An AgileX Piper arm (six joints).
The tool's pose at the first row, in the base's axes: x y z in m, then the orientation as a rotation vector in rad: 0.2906, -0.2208, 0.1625, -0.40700, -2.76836, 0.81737
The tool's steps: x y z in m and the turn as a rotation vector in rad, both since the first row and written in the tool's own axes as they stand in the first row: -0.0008, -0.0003, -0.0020, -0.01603, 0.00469, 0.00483; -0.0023, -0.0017, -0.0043, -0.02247, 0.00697, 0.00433; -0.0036, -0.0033, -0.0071, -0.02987, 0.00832, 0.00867; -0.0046, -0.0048, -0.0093, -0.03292, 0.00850, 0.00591; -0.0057, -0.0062, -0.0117, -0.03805, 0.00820, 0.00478; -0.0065, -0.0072, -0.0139, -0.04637, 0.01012, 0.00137; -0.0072, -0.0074, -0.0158, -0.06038, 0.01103, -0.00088; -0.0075, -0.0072, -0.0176, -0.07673, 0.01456, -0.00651; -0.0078, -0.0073, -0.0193, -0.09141, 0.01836, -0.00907; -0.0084, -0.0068, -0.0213, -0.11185, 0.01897, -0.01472
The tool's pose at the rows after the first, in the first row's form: 0.2919, -0.2203, 0.1642, -0.41814, -2.77237, 0.79480; 0.2937, -0.2208, 0.1667, -0.41927, -2.77352, 0.78500; 0.2954, -0.2211, 0.1697, -0.42714, -2.77606, 0.77538; 0.2967, -0.2216, 0.1722, -0.42383, -2.77737, 0.77054; 0.2981, -0.2219, 0.1748, -0.42306, -2.78018, 0.76343; 0.2993, -0.2218, 0.1770, -0.42028, -2.78243, 0.75055; 0.3005, -0.2213, 0.1786, -0.41984, -2.78834, 0.73057; 0.3013, -0.2203, 0.1799, -0.41578, -2.79269, 0.70556; 0.3021, -0.2197, 0.1813, -0.41583, -2.79590, 0.68339; 0.3033, -0.2185, 0.1826, -0.41153, -2.80444, 0.65385
